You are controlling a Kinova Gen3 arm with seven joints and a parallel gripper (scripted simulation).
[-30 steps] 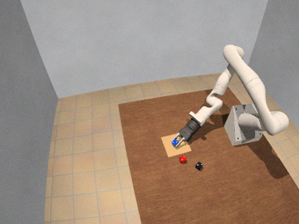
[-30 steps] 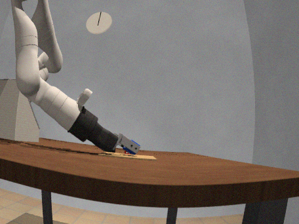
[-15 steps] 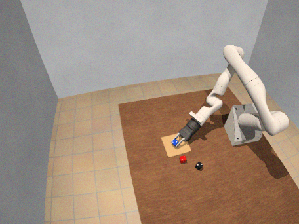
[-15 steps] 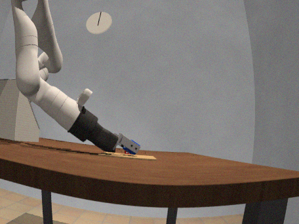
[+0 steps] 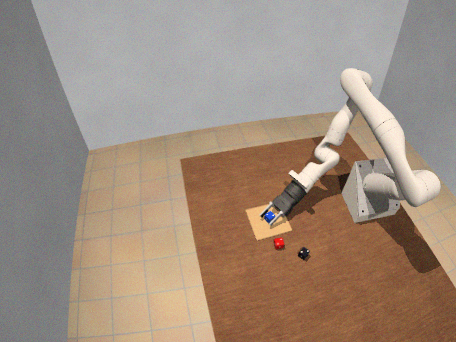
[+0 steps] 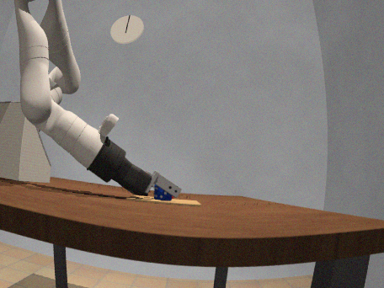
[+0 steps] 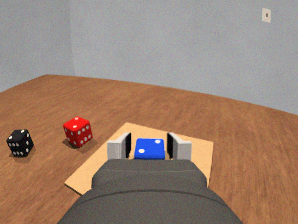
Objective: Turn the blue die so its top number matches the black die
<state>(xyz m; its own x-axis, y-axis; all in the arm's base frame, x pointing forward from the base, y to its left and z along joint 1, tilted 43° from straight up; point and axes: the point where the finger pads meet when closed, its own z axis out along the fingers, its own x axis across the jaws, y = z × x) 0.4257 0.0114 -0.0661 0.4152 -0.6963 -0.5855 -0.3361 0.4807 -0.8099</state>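
Now: the blue die 1 cm behind my hand and 1 cm below it. The rest, counted from my hand: red die: 1 cm behind, 11 cm to the left, 1 cm below; black die: 8 cm behind, 17 cm to the left, 1 cm below; tan mat: 3 cm below.
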